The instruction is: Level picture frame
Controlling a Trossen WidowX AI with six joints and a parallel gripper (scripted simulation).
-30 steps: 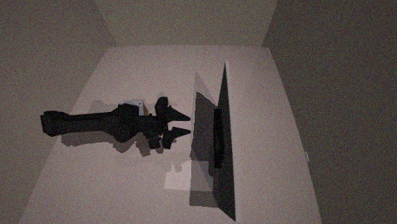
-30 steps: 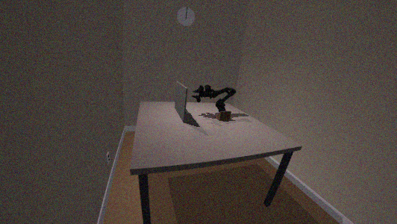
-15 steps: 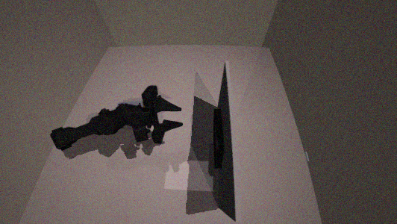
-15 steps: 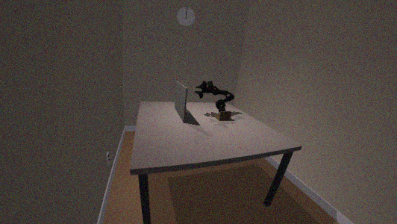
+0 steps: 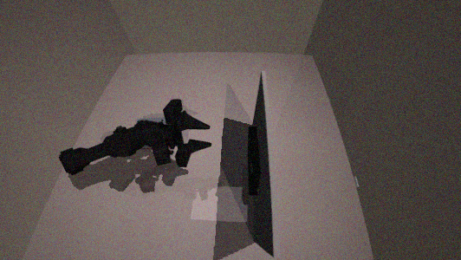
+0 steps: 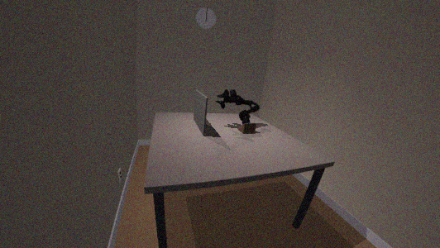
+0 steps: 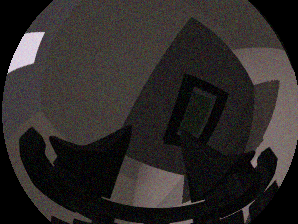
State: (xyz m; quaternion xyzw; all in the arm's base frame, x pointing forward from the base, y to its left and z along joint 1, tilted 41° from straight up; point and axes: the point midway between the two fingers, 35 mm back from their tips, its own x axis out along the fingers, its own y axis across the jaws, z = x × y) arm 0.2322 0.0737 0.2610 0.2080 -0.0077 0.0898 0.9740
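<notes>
Right now the picture frame is 13 cm ahead of my gripper tip, 1 cm to the right of it and 11 cm below it. Round my gripper tip: wall panel (14 cm ahead, 1 cm to the right, 12 cm below).
</notes>
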